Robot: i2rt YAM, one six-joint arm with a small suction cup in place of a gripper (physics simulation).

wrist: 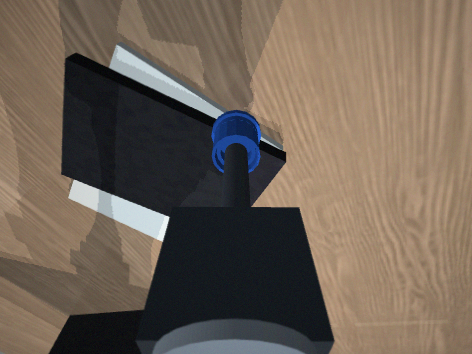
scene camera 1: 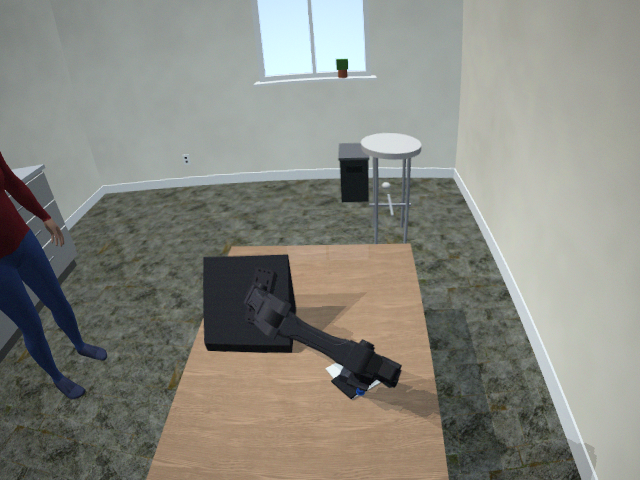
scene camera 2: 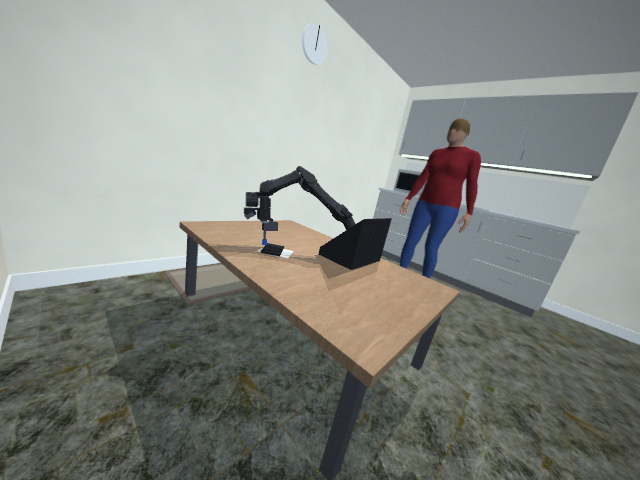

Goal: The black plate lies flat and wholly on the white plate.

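Pixels of known places: hand, its tool point: [wrist: 236, 133] [scene camera 1: 360, 391] [scene camera 2: 264, 244]; arm's base, origin of its link: [scene camera 2: 353, 231].
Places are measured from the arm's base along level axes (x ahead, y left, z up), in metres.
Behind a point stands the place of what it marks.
Note:
A thin black plate [wrist: 152, 152] @[x 0.389, y -0.191, z -0.152 m] [scene camera 1: 343, 385] @[x 0.336, y -0.232, z -0.152 m] [scene camera 2: 271, 250] @[x 0.399, y -0.165, z -0.152 m] lies flat on a white plate [wrist: 114, 209] @[x 0.329, y -0.118, z -0.163 m] [scene camera 1: 334, 369] @[x 0.293, y -0.162, z -0.163 m] [scene camera 2: 287, 252] @[x 0.309, y -0.150, z -0.163 m] on the wooden table [scene camera 1: 289, 439] @[x 0.206, y -0.455, z -0.169 m] [scene camera 2: 361, 310] @[x 0.332, y 0.409, z -0.169 m] [wrist: 381, 152] @[x 0.353, y -0.340, z -0.169 m]. In the wrist view, strips of the white plate show past the black plate's near-left and far edges. My gripper, a blue suction cup [wrist: 235, 140] [scene camera 1: 360, 392] [scene camera 2: 264, 241], hangs just over the black plate's far edge near its right corner. It holds nothing. The arm hides most of both plates in scene camera 1.
The arm's black wedge-shaped base box [scene camera 1: 243, 305] @[x -0.056, y -0.034, z -0.023 m] [scene camera 2: 356, 242] @[x 0.089, y 0.114, z -0.020 m] stands on the table's far left. A person [scene camera 1: 20, 258] [scene camera 2: 444, 190] stands beside the table by grey cabinets. A round stool [scene camera 1: 390, 147] and a black bin [scene camera 1: 353, 172] stand beyond the table.

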